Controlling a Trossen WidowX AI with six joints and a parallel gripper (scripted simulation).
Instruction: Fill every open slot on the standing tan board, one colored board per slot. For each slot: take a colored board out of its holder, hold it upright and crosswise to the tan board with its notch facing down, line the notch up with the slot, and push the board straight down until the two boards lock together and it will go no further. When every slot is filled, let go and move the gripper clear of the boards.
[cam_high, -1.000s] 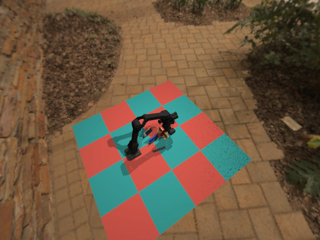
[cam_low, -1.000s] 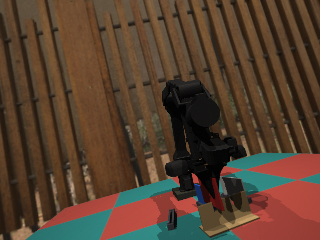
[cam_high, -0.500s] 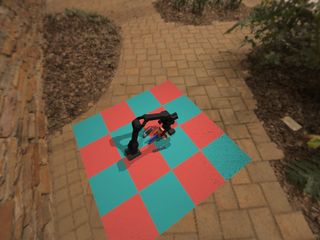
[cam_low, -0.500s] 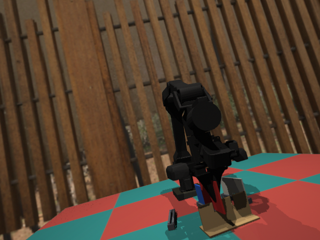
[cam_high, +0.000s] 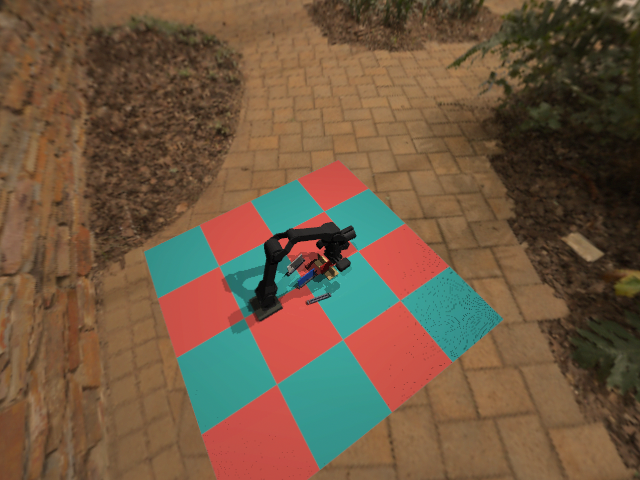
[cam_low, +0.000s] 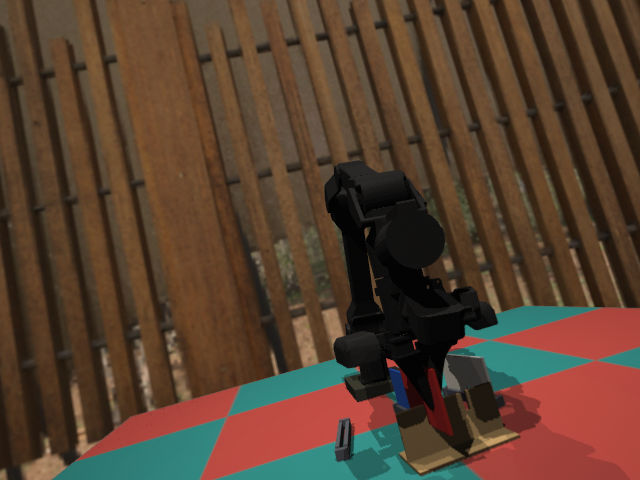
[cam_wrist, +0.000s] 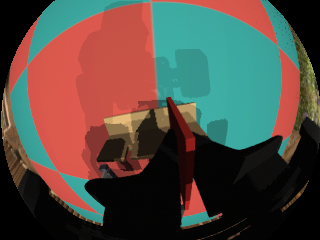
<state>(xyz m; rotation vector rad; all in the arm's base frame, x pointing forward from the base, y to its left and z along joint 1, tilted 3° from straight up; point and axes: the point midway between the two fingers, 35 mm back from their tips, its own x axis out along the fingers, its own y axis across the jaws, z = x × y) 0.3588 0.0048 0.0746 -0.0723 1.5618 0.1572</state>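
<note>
Right now the tan board is 40 mm below my gripper tip, 30 mm behind it and 20 mm to the left of it. Also, from my gripper tip: blue board (140 mm behind, 30 mm below, 10 mm to the left); red board (20 mm behind); grey board (160 mm behind, 100 mm to the left, 30 mm below).
</note>
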